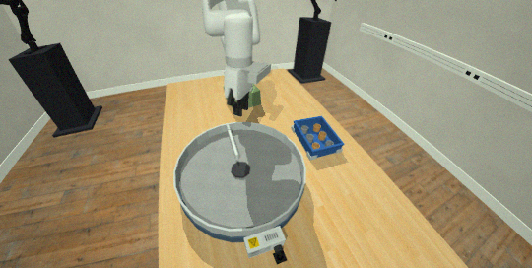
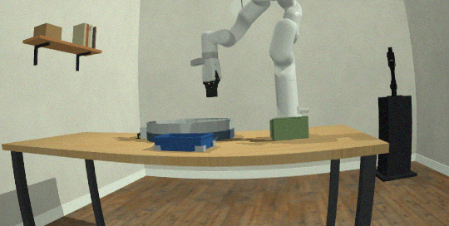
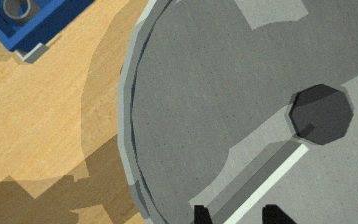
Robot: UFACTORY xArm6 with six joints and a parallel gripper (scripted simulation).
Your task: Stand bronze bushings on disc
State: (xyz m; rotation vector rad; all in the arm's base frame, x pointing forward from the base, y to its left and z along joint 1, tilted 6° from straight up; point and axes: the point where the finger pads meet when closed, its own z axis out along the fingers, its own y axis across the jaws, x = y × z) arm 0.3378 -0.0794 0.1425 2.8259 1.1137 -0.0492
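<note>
Now: the blue crate 50 mm ahead of my hand, 310 mm to the left of it and 190 mm below it. Round my hand: grey disc (130 mm ahead, 40 mm to the right, 160 mm below).
</note>
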